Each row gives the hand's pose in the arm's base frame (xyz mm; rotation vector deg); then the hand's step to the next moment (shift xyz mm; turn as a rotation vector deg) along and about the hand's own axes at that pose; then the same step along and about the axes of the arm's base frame.
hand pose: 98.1 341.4 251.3 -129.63 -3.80 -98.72
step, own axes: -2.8 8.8 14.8 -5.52 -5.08 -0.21
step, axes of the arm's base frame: 14.9 -4.2 -8.0 -2.83 5.58 -4.15
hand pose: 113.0 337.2 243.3 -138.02 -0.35 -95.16
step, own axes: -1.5 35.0 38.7 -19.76 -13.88 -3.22
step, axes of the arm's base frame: 39.6 -27.1 -20.6 -11.88 15.32 -14.76
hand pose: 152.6 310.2 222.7 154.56 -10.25 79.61
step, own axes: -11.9 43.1 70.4 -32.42 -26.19 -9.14
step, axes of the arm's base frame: 43.2 -52.0 -48.8 -22.08 29.06 -22.11
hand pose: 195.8 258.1 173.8 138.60 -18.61 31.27
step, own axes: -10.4 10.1 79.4 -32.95 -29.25 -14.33
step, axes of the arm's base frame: 11.2 -56.7 -56.3 -23.02 34.74 -20.24
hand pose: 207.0 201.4 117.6 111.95 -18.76 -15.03
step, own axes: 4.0 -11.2 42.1 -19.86 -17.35 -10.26
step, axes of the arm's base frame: -9.0 -33.3 -26.9 -13.37 22.23 -11.31
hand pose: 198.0 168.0 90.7 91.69 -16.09 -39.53
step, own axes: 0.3 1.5 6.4 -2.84 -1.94 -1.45
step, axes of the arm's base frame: -3.2 -5.6 1.3 -1.81 3.08 -1.10
